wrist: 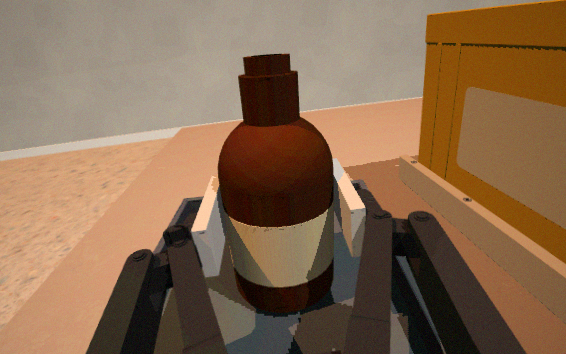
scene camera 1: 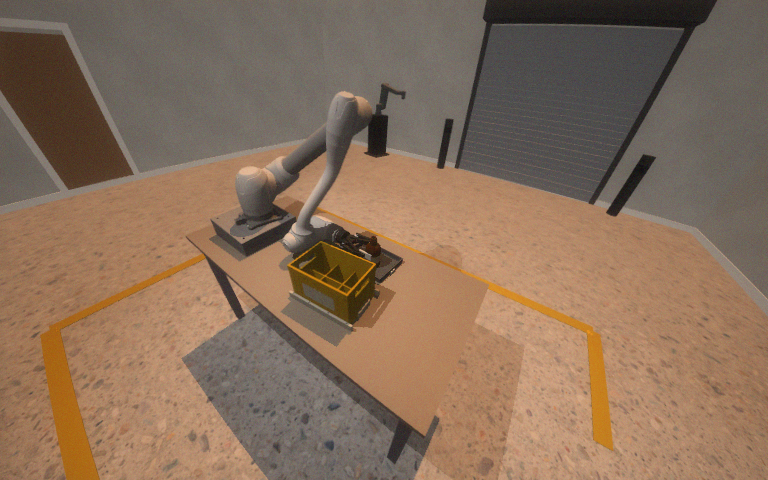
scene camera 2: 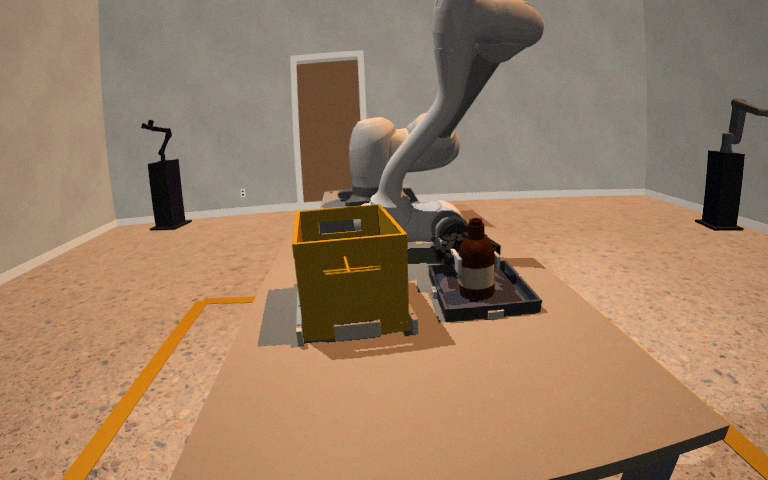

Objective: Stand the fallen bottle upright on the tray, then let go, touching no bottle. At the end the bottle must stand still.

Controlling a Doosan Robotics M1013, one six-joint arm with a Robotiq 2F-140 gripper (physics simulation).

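Places are measured from the arm's base along level axes (x right, y ahead, z up), in millimetres.
Pixels of known places: gripper, fingertip midpoint: (scene camera 1: 376, 253) (scene camera 2: 479, 265); arm's base at its link origin: (scene camera 1: 260, 217).
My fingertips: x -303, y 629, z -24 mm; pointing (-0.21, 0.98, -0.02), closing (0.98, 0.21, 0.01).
For each thing: its top centre in the pictures, then the offset to it from my fingertips. Level surfaces: height alone.
- brown bottle at its top centre: (wrist: 259, 55) (scene camera 2: 477, 218) (scene camera 1: 373, 236) dy -18, dx +5, dz +90 mm
- dark tray at its top centre: (wrist: 267, 274) (scene camera 2: 480, 281) (scene camera 1: 371, 257) dy -39, dx -6, dz -48 mm
- yellow crate at its top centre: (scene camera 2: 343, 220) (scene camera 1: 332, 264) dy +33, dx +259, dz +101 mm
- table at its surface level: dz -74 mm
The brown bottle (scene camera 1: 372, 246) (scene camera 2: 476, 260) (wrist: 276, 170) with a cream label stands upright within the outline of the dark tray (scene camera 1: 393, 270) (scene camera 2: 464, 313). Its base is at or very close to the tray floor; whether it touches cannot be told for certain. My gripper (scene camera 2: 476, 263) (wrist: 277, 185) is shut on the bottle, reaching in from the robot's side, with one pale pad on each side of the body around the label's upper edge. In scene camera 1 the fingers are partly hidden behind the crate and the bottle.
A yellow crate (scene camera 1: 322, 291) (scene camera 2: 351, 288) (wrist: 442, 110) with inner dividers stands beside the tray, held by low pale rails (scene camera 2: 356, 330) (wrist: 467, 212). It rises close to the gripper's side. The table (scene camera 1: 430, 316) (scene camera 2: 396, 407) extends beyond both toward scene camera 2.
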